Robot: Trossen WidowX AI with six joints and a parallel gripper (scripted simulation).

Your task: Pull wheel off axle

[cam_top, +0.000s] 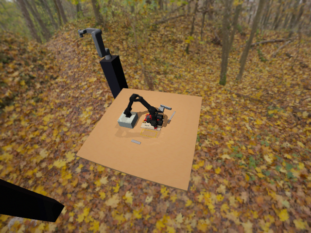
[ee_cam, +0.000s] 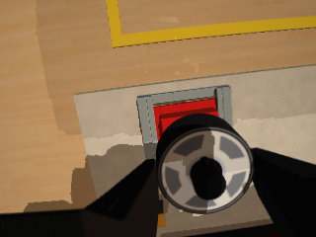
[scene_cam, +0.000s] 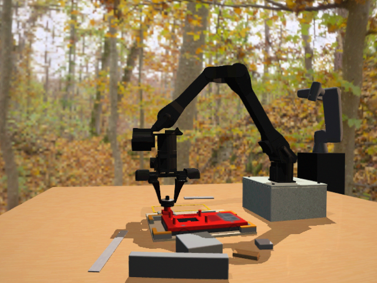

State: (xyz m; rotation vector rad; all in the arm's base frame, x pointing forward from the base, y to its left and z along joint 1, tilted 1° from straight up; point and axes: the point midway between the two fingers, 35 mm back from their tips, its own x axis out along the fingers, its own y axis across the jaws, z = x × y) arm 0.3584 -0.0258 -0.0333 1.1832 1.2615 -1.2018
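Right now the wheel is right at my gripper tip. Also, from my gripper tip: brown piece (300 mm to the left, 120 mm behind, 40 mm below).
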